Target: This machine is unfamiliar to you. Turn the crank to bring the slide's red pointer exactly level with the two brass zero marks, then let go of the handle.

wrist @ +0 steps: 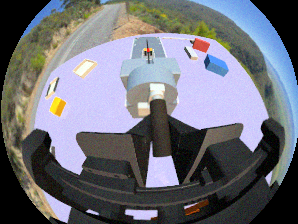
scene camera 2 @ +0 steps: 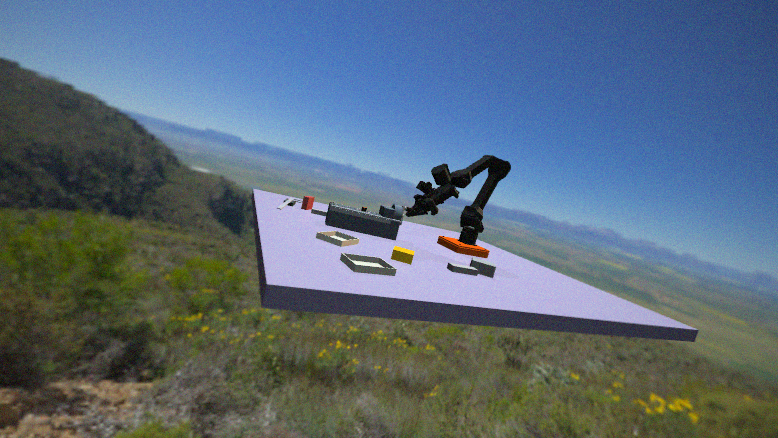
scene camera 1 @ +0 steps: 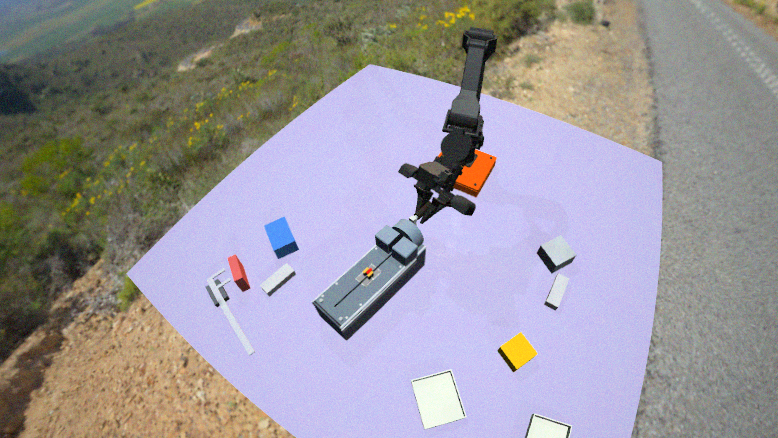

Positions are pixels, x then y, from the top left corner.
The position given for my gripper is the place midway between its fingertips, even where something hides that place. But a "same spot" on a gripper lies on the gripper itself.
Labels:
my gripper: wrist 157, 117; scene camera 2; scene camera 1
same spot on my gripper: [scene camera 1: 442, 201] = [scene camera 2: 423, 203]

